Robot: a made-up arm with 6 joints. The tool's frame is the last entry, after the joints. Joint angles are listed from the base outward. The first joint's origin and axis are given. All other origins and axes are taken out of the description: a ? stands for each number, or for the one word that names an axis. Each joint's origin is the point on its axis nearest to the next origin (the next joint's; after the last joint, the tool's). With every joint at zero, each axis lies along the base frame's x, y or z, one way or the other. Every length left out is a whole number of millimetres.
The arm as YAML. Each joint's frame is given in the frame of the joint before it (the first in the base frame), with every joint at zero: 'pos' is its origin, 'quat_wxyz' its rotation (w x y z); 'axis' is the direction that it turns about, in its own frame. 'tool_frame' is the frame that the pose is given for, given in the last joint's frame.
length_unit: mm
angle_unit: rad
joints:
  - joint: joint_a
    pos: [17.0, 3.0, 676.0]
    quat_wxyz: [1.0, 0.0, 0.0, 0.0]
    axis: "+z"
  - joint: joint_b
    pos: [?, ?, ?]
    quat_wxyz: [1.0, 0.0, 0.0, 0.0]
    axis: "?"
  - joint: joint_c
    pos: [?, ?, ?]
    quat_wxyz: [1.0, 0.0, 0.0, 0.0]
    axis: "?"
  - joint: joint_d
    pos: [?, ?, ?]
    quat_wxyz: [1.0, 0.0, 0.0, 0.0]
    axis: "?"
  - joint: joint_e
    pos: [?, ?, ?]
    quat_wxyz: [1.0, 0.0, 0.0, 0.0]
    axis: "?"
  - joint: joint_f
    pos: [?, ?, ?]
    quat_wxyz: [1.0, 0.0, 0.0, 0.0]
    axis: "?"
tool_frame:
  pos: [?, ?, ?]
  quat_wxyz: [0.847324, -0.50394, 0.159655, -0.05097]
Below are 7 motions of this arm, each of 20 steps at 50 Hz.
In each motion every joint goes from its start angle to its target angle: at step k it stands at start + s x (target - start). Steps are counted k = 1, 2, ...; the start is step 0. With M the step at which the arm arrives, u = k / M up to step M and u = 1 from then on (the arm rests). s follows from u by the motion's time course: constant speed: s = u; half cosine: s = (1 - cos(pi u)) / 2; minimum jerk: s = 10 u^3 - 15 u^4 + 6 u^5.
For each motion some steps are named. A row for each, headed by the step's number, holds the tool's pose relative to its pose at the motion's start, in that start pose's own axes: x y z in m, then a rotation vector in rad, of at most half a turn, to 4 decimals.
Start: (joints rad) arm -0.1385 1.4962 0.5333 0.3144 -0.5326 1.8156
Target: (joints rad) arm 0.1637 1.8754 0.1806 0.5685 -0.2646 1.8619
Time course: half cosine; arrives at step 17
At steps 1, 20:
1: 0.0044 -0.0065 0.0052 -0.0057 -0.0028 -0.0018
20: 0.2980 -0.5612 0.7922 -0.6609 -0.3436 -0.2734

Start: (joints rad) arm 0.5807 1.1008 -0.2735 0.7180 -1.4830 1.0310
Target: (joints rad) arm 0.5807 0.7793 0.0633 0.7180 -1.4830 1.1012
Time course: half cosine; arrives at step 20
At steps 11, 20:
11: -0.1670 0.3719 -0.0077 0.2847 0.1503 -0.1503
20: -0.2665 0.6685 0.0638 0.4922 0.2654 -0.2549

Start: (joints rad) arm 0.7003 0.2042 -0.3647 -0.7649 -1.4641 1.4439
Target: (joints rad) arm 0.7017 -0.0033 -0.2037 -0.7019 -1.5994 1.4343
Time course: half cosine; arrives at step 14
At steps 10, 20:
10: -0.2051 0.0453 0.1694 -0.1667 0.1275 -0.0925
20: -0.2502 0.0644 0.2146 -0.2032 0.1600 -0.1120

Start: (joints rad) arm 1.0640 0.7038 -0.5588 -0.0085 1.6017 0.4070
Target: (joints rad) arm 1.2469 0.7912 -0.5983 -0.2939 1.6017 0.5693
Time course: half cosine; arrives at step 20
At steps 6, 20:
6: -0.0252 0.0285 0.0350 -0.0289 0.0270 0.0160
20: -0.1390 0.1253 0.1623 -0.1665 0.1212 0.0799

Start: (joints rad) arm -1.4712 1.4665 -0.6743 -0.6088 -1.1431 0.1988
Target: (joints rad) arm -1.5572 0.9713 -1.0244 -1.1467 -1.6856 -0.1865
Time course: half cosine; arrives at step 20
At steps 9, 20:
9: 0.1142 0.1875 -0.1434 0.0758 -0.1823 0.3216
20: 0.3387 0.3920 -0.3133 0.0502 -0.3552 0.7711

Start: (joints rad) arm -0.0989 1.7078 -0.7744 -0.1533 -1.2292 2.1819
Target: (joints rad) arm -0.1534 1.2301 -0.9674 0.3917 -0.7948 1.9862
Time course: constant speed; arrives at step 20
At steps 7, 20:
7: -0.0548 0.0073 0.1537 -0.0601 0.2405 0.1605
20: -0.0784 0.0161 0.4441 -0.1745 0.7165 0.3972

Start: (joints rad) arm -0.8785 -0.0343 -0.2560 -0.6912 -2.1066 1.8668
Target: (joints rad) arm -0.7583 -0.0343 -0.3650 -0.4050 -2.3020 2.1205
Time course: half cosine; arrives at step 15
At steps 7, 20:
7: 0.0279 -0.0173 -0.0113 -0.1022 -0.1320 0.1224
20: 0.0633 -0.0425 -0.0235 -0.2124 -0.3135 0.2570

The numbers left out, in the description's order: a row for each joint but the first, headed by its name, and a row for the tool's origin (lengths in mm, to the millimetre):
joint_b: xyz 11.0 -38.0 0.0, axis +y
joint_c: xyz 16.0 0.0 1344.0, axis -y
joint_d: xyz 843.0 0.0 27.0, axis -x
joint_e: xyz 0.0 -178.0 11.0, axis -y
joint_f: xyz 0.0 0.0 -9.0, axis -x
tool: xyz 0.0 6.0 -5.0

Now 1 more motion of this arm.
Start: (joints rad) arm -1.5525 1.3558 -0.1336 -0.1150 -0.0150 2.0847
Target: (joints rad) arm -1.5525 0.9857 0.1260 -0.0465 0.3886 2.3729
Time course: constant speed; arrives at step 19
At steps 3, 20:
3: -0.0554 -0.0017 -0.0956 -0.0392 0.1665 -0.0205
20: -0.5011 0.0100 -0.5398 -0.2571 1.0550 0.0064

